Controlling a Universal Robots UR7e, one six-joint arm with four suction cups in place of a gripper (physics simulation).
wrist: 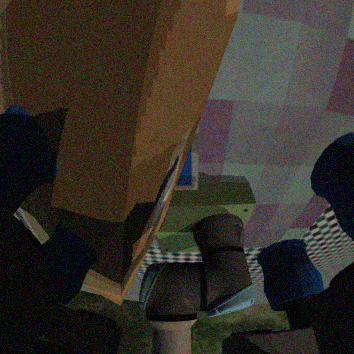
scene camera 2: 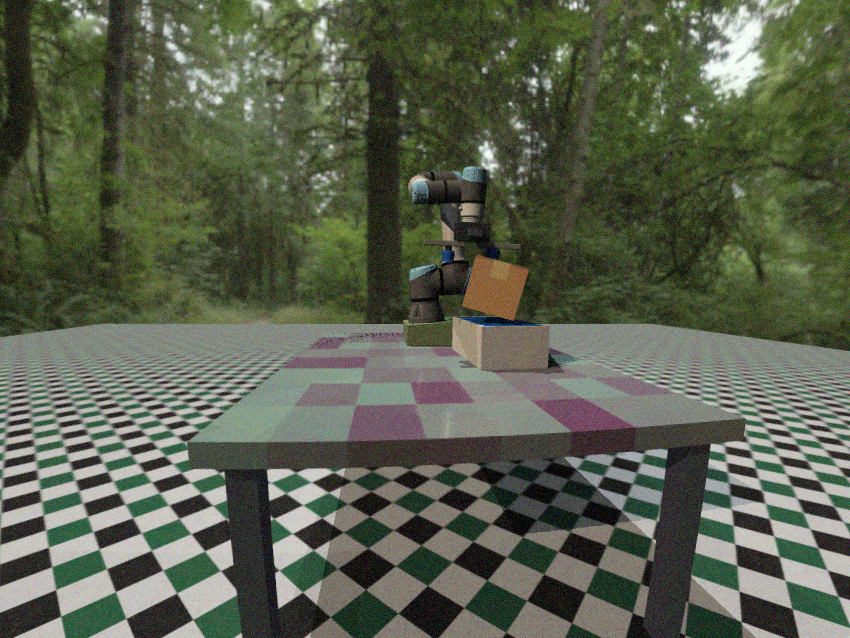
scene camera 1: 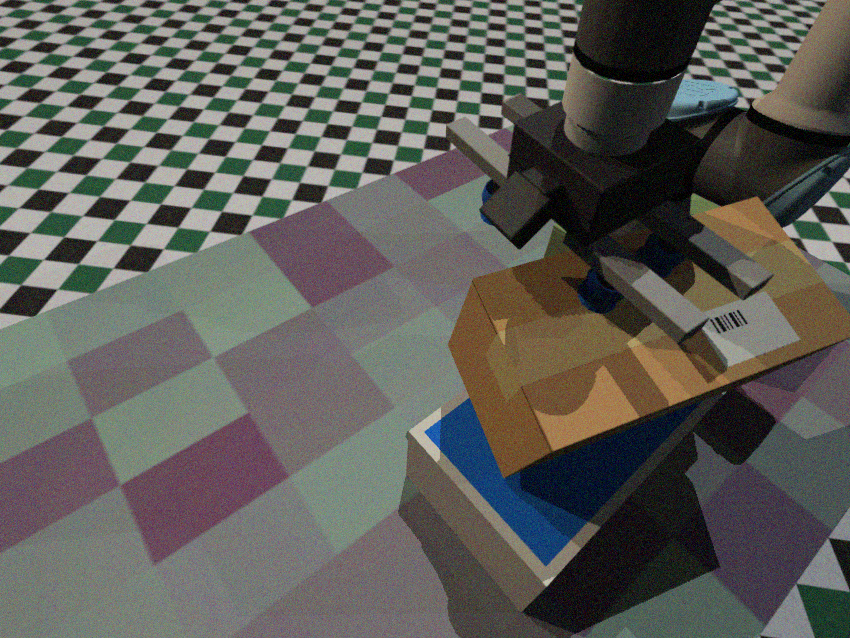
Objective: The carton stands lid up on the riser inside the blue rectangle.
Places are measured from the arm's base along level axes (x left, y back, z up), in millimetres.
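Pixels of known places: hand, its tool point: [wrist: 186, 211] [scene camera 2: 469, 262]; arm's base, origin of its link: [wrist: 217, 228] [scene camera 2: 426, 321] [scene camera 1: 637, 225].
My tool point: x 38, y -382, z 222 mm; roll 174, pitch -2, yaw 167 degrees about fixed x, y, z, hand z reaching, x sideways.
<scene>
Ahead of a thing's pixels: the offset from my tool point to its top centre. Level surfaces: height alone.
The orange-brown carton [scene camera 1: 549, 350] [scene camera 2: 495, 289] [wrist: 95, 65] is tilted over the riser @[dx +86, dy -16, dz -187 mm] [scene camera 1: 466, 504] [scene camera 2: 514, 348], a pale box with the blue rectangle [scene camera 1: 463, 439] [wrist: 185, 172] on its top. A white label @[dx +166, dy +23, dz +1 mm] [scene camera 1: 755, 329] shows on the carton. In scene camera 2, its right lower edge hangs lower than its left, close over the riser; I cannot tell whether they touch. My suction gripper [scene camera 1: 580, 236] [scene camera 2: 472, 240] is above it. Two dark blue cups hold the carton's upper face; the cups on the other side hang free beside it. The carton hides part of the rectangle.
The patchwork table @[dz -307 mm] [scene camera 1: 267, 384] [scene camera 2: 384, 394] carries the riser. A green block [scene camera 2: 427, 333] [wrist: 220, 192] stands under the arm's base [scene camera 2: 425, 312], behind and left of the riser in scene camera 2. The arm reaches over from the back.
</scene>
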